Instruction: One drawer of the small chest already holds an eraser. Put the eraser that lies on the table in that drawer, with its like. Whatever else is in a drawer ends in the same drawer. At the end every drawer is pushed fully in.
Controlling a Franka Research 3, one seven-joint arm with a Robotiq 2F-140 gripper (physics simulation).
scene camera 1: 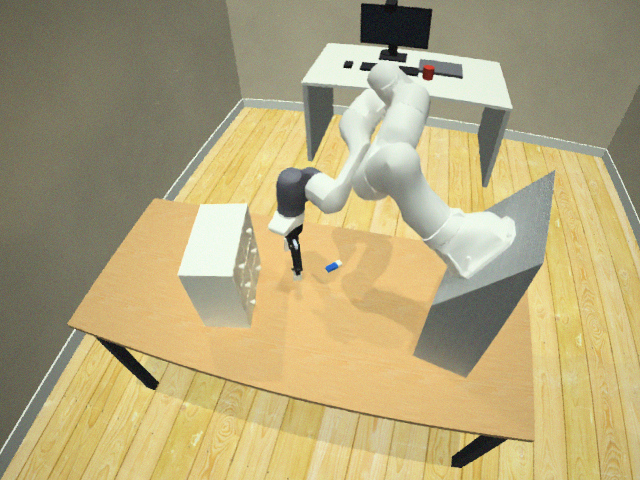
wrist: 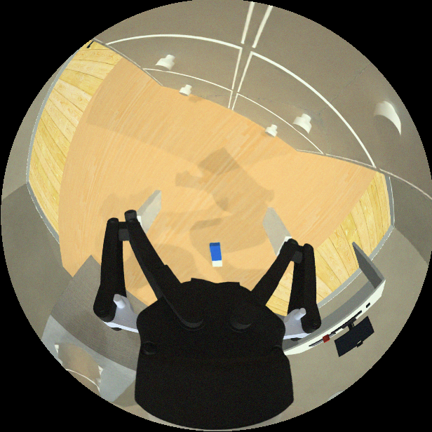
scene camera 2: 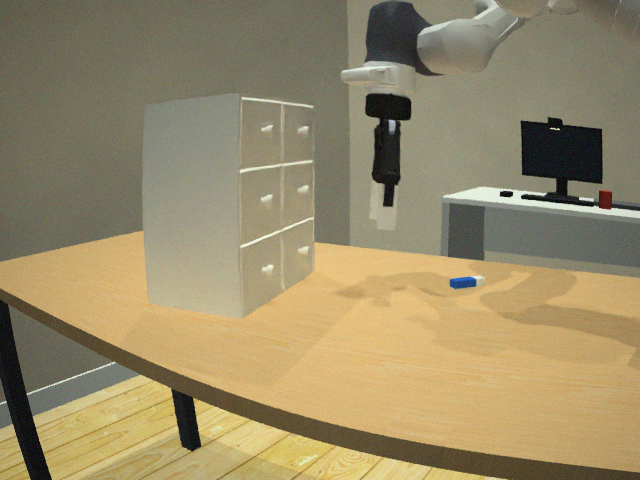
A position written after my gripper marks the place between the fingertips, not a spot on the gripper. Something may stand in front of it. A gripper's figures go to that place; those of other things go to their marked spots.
My gripper (scene camera 2: 381, 224): 91 cm from the lens. A small white chest (scene camera 2: 191, 167) is 79 cm from the lens.
